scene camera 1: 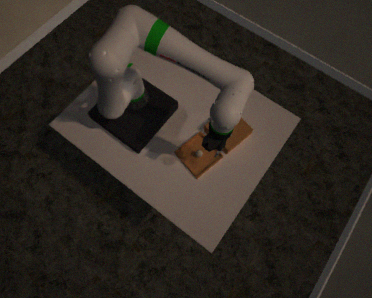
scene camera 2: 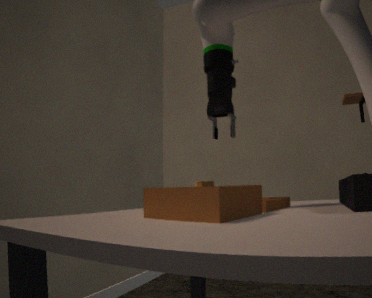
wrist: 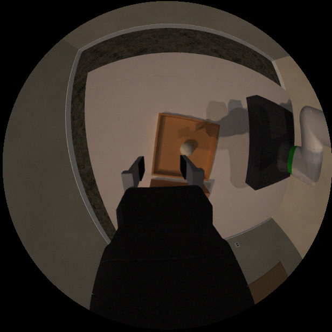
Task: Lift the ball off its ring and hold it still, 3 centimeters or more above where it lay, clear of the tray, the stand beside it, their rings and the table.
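Where they show: gripper, fingertip midpoint: [scene camera 1: 211, 152] [scene camera 2: 224, 138]; arm's base, origin of the base link: [scene camera 1: 135, 98].
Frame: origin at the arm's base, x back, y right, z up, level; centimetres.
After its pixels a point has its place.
The pale ball [scene camera 1: 198, 153] {x -47.2, y 6.4, z -2.4 cm} [wrist: 187, 147] sits inside the shallow orange tray [scene camera 1: 192, 166] {x -48.0, y 13.0, z -6.9 cm} [wrist: 156, 145]; its ring cannot be made out beneath it. In scene camera 2 the tray [scene camera 2: 276, 204] {x -38.7, y 0.9, z -5.8 cm} shows partly behind the taller orange stand, and the ball does not show. The stand [scene camera 1: 241, 135] {x -60.8, y -15.0, z -0.6 cm} [scene camera 2: 182, 203] {x -54.1, y -24.6, z -3.8 cm} [wrist: 170, 183] is beside the tray, with a small ring [scene camera 2: 204, 184] {x -52.2, y -17.0, z -0.1 cm} on top. My gripper [scene camera 1: 212, 150] {x -54.1, y 7.8, z 13.9 cm} [scene camera 2: 224, 136] {x -54.1, y 7.8, z 13.9 cm} [wrist: 162, 162] is open and empty, pointing down, well above the tray and stand. In the wrist view the ball lies just beyond the right fingertip.
The black base block [scene camera 1: 150, 120] {x -15.5, y 6.4, z 0.1 cm} [scene camera 2: 357, 192] {x -20.2, y -11.8, z -3.1 cm} [wrist: 270, 145] stands on the pale table [scene camera 1: 210, 210] {x -68.7, y 27.1, z -7.2 cm} [scene camera 2: 100, 230] {x -60.3, y -41.4, z -7.2 cm} [wrist: 120, 100], on the tray's robot side. Arm shadows fall across the tray and the table between tray and base.
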